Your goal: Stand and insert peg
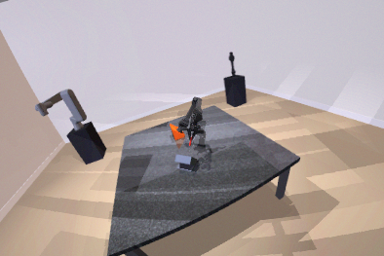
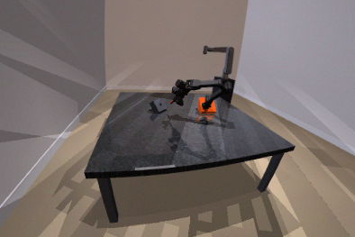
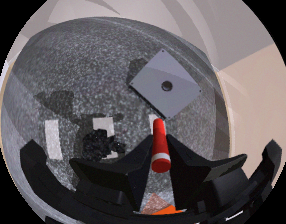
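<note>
The sloped panel lies 110 mm ahead of my gripper tip, 100 mm to the right of it and 80 mm below it. The rest, counted from my gripper tip: red peg: 10 mm behind, 10 mm to the left, 10 mm above.
</note>
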